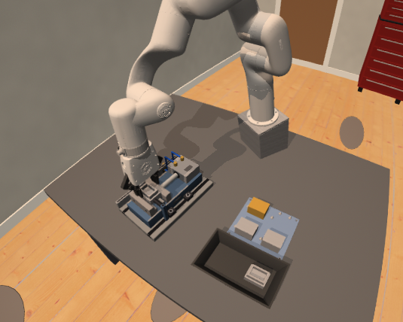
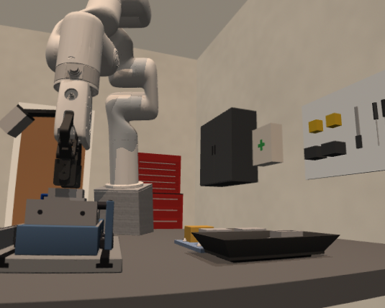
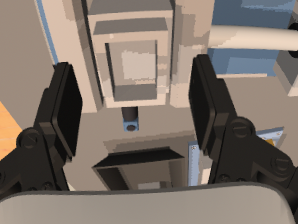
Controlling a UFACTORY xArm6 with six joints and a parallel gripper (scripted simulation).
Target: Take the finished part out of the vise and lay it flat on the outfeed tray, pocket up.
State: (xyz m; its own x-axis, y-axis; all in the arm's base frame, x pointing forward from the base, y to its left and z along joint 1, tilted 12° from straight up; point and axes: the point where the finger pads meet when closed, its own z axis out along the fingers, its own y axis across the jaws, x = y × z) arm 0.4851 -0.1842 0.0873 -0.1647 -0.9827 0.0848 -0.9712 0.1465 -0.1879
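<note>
Right now my hand is 6 cm past the blue vise, 1 cm to the right of it and 9 cm above it. The rest, counted from my hand: light blue plate 11 cm behind, 36 cm to the left, 13 cm below; then dark outfeed tray 5 cm ahead, 35 cm to the left, 13 cm below; then yellow block 16 cm behind, 31 cm to the left, 11 cm below.
</note>
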